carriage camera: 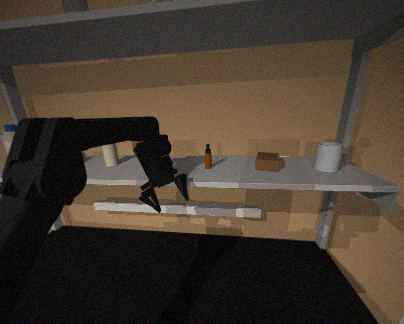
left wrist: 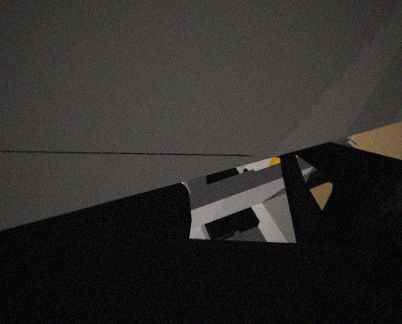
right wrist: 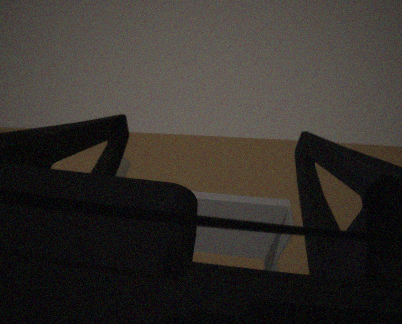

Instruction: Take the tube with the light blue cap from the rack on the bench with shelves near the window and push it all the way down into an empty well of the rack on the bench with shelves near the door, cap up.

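Places are measured from the left arm's base along level axes (x ahead, y left, z up), in millimetres.
Pixels of known places: left gripper, between the fingertips: (carriage camera: 173, 206); right gripper, between the fingertips: (right wrist: 211, 132).
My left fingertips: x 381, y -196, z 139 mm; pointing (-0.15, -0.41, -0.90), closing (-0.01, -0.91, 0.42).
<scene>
Ahead of a thing's pixels: the offset from my left fingertips to its top centre. "pt": to the spot under its first point. Level surfaces: height alone.
My left gripper (carriage camera: 174, 206) hangs open with empty fingers in front of the lower shelf {64 mm up} (carriage camera: 295, 177), above the black bench top {393 mm down} (carriage camera: 115, 280). In the left wrist view its fingertips merge with the dark surroundings. My right gripper (right wrist: 211, 132) is open and empty, with its two fingers wide apart in front of the tan wall (right wrist: 215, 160) and a pale surface above it. The tube with the light blue cap and the two racks do not show in these views.
On the lower shelf stand a cream cylinder {pt 202 mm ahead, 296 mm left, 111 mm up} (carriage camera: 110, 155), a brown bottle {pt 153 mm ahead, 105 mm right, 101 mm up} (carriage camera: 208, 159), a brown box {pt 124 mm ahead, 310 mm right, 95 mm up} (carriage camera: 267, 162) and a pale grey cylinder {pt 106 mm ahead, 496 mm right, 115 mm up} (carriage camera: 328, 157). The upper shelf (carriage camera: 200, 35) spans the top. A white rail (carriage camera: 225, 210) runs along the wall behind the gripper.
</scene>
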